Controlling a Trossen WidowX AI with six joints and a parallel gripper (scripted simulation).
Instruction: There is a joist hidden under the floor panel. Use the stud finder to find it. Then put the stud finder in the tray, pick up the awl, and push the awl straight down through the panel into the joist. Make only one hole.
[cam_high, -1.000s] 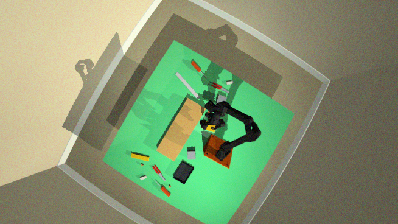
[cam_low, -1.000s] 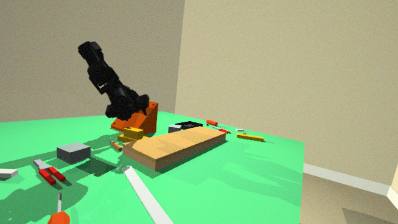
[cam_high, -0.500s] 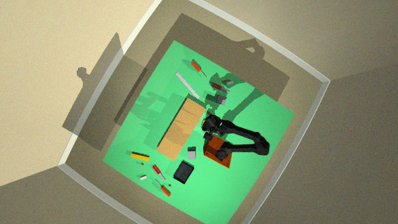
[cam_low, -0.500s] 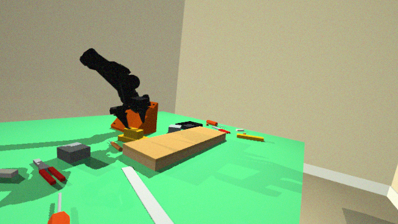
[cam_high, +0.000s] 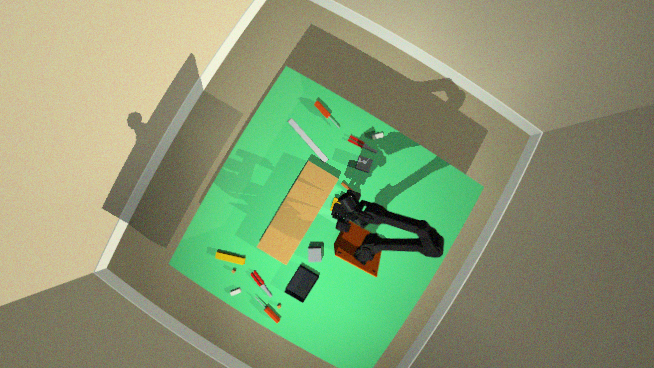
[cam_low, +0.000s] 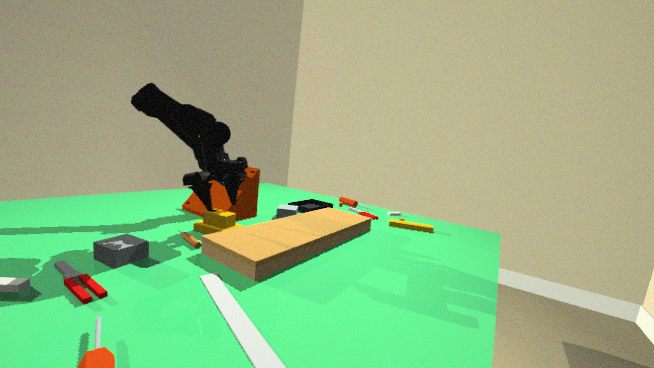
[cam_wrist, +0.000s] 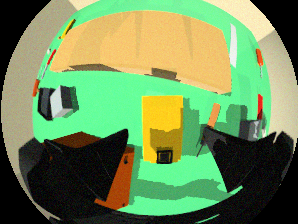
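My gripper tip is now 20 mm past the yellow stud finder, 10 mm to the left of it and 30 mm above it. Round my gripper tip: awl 100 mm to the right, 60 mm below; white ruler 360 mm ahead, 160 mm to the right, 70 mm below; dark tray 90 mm behind, 450 mm to the left, 60 mm below.
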